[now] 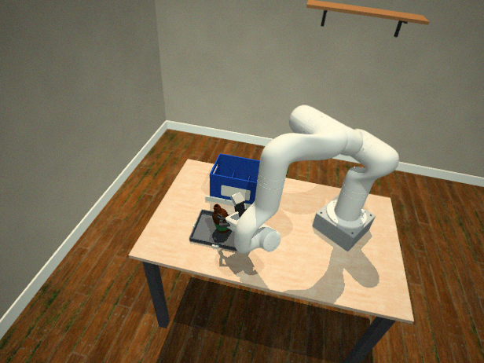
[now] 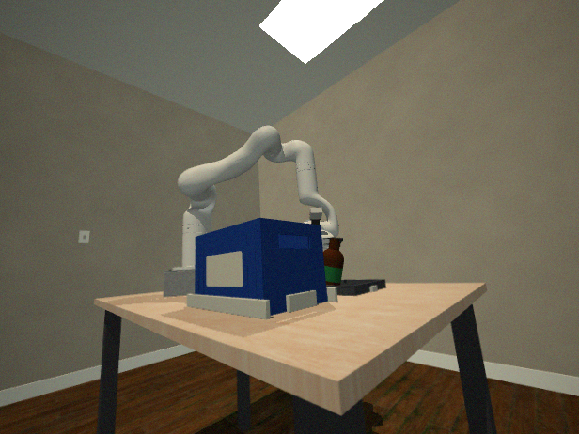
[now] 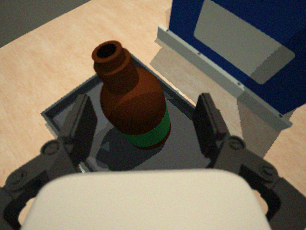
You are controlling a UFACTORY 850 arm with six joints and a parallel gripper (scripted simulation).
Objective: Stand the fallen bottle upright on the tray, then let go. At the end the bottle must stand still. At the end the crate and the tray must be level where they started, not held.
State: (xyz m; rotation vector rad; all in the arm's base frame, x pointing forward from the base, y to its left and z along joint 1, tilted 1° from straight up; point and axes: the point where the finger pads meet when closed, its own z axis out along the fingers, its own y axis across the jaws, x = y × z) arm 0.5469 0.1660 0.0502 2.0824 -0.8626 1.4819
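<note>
Right now the bottle is 50 mm below my hand, 40 mm ahead of it and 20 mm to the right of it. Also, from my hand: dark tray: 130 mm below, 30 mm ahead, 10 mm to the right; blue crate: 290 mm to the right, 60 mm below.
</note>
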